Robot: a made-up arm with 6 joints.
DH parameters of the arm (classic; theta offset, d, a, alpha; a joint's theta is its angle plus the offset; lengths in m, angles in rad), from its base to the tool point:
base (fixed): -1.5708 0.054 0 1.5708
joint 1: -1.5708 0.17 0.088 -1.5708
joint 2: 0 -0.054 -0.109 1.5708
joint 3: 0 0.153 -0.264 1.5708
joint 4: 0 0.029 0.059 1.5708
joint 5: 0 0.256 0.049 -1.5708
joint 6: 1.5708 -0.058 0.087 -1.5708
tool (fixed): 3.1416 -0.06 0 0
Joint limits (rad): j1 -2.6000..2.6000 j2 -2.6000..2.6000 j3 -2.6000..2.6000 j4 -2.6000..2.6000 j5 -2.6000..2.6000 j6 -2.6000..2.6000
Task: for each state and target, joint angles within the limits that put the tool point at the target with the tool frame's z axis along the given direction. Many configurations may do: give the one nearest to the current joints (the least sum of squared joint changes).
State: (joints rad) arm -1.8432 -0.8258 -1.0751 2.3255 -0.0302 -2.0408
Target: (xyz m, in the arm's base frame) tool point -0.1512 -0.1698 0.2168 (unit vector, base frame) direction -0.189 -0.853 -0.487
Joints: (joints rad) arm -1.4435 -1.4065 -1.4545 1.6368 -0.1492 -2.5876
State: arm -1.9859 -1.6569 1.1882 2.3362 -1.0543 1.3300
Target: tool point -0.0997 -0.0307 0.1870 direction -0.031 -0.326 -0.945
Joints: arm -1.3078 -1.5745 1.4912 1.6197 -1.1742 1.6230
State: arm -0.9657 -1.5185 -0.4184 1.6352 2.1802 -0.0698
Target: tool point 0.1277 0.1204 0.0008 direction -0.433 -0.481 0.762
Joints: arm -0.3776 -2.0300 -0.6245 1.2084 2.4759 0.2922
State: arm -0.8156 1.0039 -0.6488 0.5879 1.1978 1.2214
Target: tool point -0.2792 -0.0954 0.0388 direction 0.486 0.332 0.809
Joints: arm -0.3223 1.1182 -1.0231 0.3365 0.5726 1.8926
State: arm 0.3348 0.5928 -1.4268 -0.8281 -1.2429 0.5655
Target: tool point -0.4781 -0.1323 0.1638 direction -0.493 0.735 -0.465
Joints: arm 0.7162 1.3418 -0.5694 -0.1905 -1.6072 0.0097
